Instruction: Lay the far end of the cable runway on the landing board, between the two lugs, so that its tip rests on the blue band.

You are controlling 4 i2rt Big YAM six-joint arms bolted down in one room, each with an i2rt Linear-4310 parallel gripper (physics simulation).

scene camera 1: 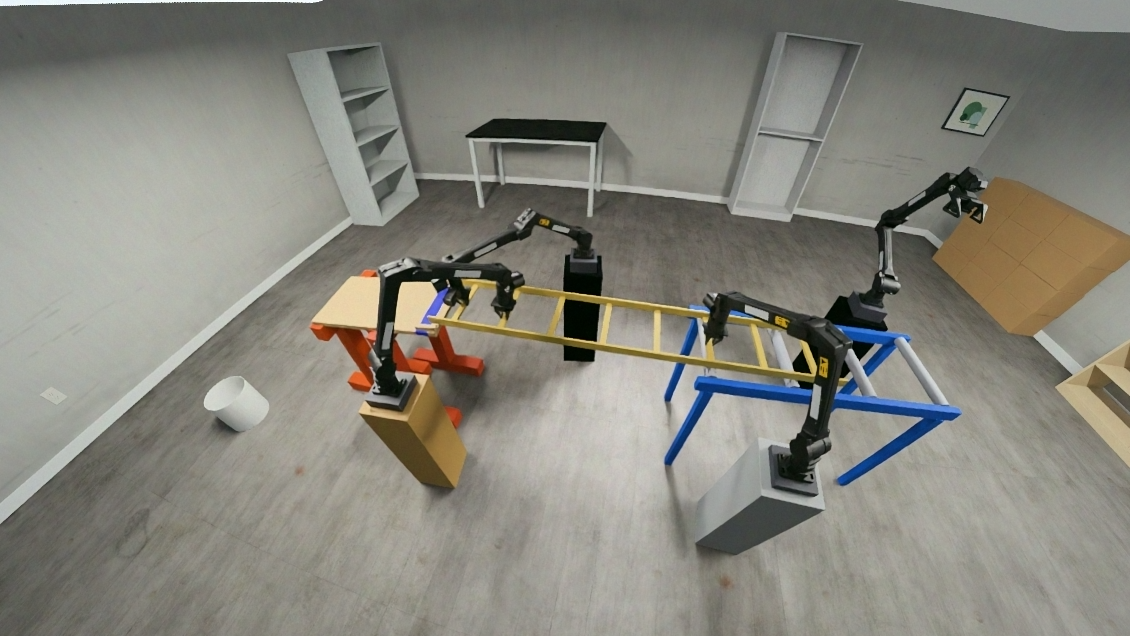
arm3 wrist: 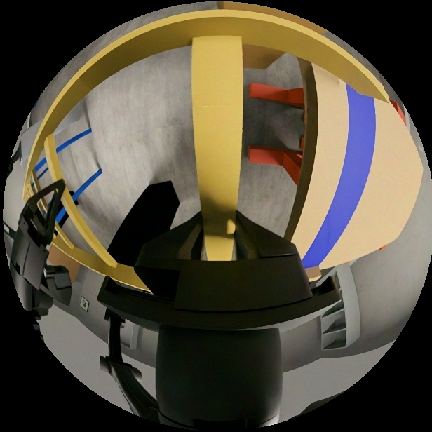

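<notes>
The yellow cable runway spans from the blue stand to the tan landing board. Its far end overlaps the blue band; contact there cannot be told. The lugs cannot be made out surely. Arm3's gripper is shut on a runway rung, a finger at each side. In the scene view, the left front gripper and the back gripper are at the far-end rungs, and the right front gripper is at the runway near the stand. The far right gripper is raised, away from it.
A blue stand with grey rollers is under the runway's near end. Red trestle legs are under the board. A white bin stands at left. Shelves, a black table and cardboard boxes stand by the walls.
</notes>
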